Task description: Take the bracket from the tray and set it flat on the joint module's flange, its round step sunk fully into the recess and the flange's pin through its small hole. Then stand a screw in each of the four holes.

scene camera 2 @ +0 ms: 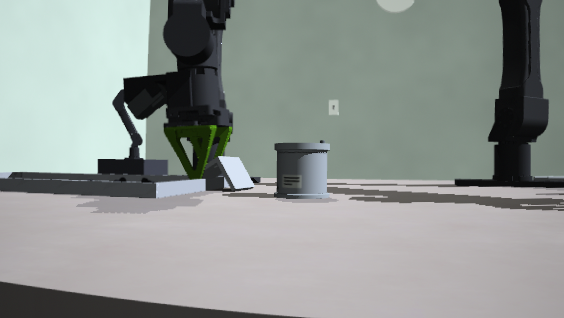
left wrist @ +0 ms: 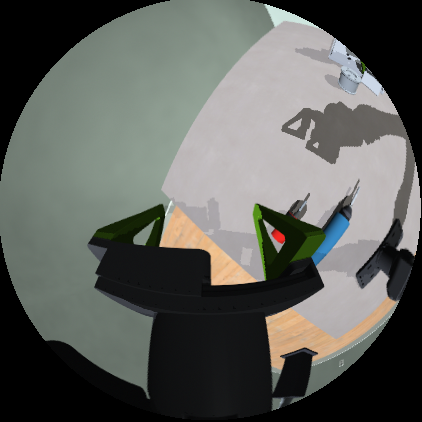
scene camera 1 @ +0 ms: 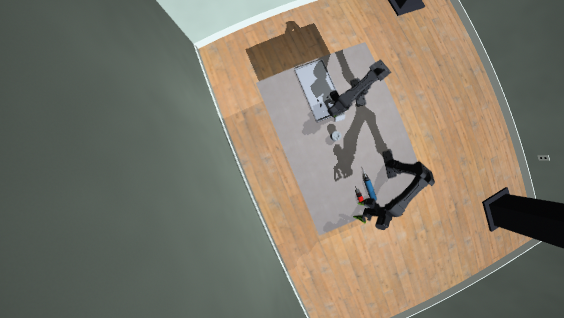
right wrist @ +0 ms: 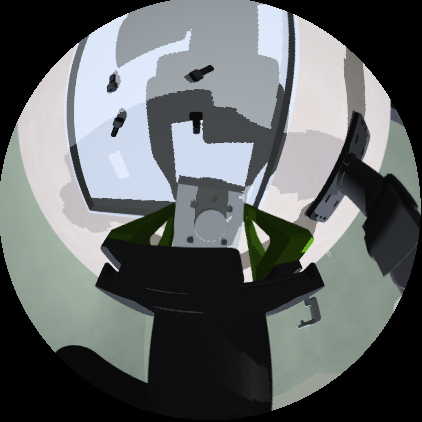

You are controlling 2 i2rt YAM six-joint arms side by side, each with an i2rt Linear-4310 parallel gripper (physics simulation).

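Seen in the pictures: left gripper, between the fingertips: (left wrist: 208, 208) (scene camera 1: 355, 209); right gripper, between the fingertips: (scene camera 2: 203, 178) (right wrist: 209, 207); left arm's base, origin of its link: (scene camera 2: 511, 185) (scene camera 1: 389, 164); right arm's base, origin of its link: (right wrist: 343, 170).
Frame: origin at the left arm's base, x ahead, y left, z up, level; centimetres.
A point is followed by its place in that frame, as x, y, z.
The grey bracket (scene camera 1: 340, 118) {28.8, -40.0, 2.2} (scene camera 2: 234, 172) {30.0, -40.0, 2.4} (left wrist: 371, 83) (right wrist: 210, 225) {29.2, -44.7, 3.3} sits tilted at the end of the tray (scene camera 1: 305, 94) {48.2, -62.5, 1.4} (scene camera 2: 180, 188) {39.9, -42.1, 0.7} (right wrist: 71, 125) {46.5, -52.8, 0.8}, its round step and holes facing the right wrist camera. My right gripper (scene camera 2: 205, 175) {29.3, -45.3, 1.4} (right wrist: 209, 207) {29.3, -45.3, 1.4} is shut on it, a finger at each side edge. Several black screws (right wrist: 118, 122) {38.8, -52.4, 1.4} (right wrist: 200, 74) {32.9, -56.8, 1.3} lie in the tray. The round joint module (scene camera 1: 335, 135) {36.1, -29.0, 5.3} (scene camera 2: 301, 170) {38.3, -27.8, 3.0} (left wrist: 349, 81) stands upright beside the bracket, a small pin (scene camera 2: 322, 141) {36.1, -26.1, 6.2} on its flange. My left gripper (scene camera 1: 358, 210) {37.2, 19.7, 17.4} (left wrist: 208, 208) {37.2, 19.7, 17.4} is open and empty, near the table's lower edge in scene camera 1.
A blue tool (scene camera 1: 369, 188) {20.5, 12.3, 3.7} (left wrist: 334, 232) {20.3, 10.2, 4.0} and a red and black tool (scene camera 1: 359, 197) {28.7, 16.8, 2.9} (left wrist: 278, 236) {27.7, 19.3, 3.4} lie on the table near the left gripper. The tray's end wall is close beside the right fingers. The right arm (scene camera 1: 361, 90) {24.1, -47.2, 36.0} reaches over the table beside the tray.
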